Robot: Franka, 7 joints.
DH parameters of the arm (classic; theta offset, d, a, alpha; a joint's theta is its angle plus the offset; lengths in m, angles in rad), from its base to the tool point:
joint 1: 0 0.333 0 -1.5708
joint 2: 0 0 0 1.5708
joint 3: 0 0.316 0.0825 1.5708
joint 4: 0 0 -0.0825 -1.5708
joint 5: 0 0.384 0 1.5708
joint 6: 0 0 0.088 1.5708
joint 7: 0 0.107 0 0
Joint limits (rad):
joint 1: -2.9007..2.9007
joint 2: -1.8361..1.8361
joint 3: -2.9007..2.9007
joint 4: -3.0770..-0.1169
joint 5: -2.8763..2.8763
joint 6: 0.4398..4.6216
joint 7: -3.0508..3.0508
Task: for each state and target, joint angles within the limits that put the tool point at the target. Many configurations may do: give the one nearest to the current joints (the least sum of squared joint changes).
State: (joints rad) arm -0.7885 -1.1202 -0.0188 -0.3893 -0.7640 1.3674 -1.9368
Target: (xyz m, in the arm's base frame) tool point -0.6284 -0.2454 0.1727
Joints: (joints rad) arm 0.1373 -1.8361 -0.5556 -0.1169 -1.1503 0.6971 -1.9368
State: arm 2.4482 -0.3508 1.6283 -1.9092 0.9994 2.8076 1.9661
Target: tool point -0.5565 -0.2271 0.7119
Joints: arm 2.1739 -0.0601 1.3857 -1.6778 0.9742 2.8144 1.9661
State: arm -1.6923 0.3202 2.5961 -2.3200 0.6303 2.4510 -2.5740
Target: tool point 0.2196 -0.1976 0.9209
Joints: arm -2.1511 1.2082 2.6503 -1.8660 0.6263 2.5227 -2.5740
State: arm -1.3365 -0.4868 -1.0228 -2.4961 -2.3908 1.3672 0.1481
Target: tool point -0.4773 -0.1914 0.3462
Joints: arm -1.0496 -0.6488 -1.5212 -2.4507 -2.3736 1.5709 0.1481
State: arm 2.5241 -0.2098 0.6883 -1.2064 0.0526 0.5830 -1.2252
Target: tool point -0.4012 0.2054 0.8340
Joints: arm 2.2639 0.0498 0.4385 -0.8962 -0.0325 0.9794 -1.2252
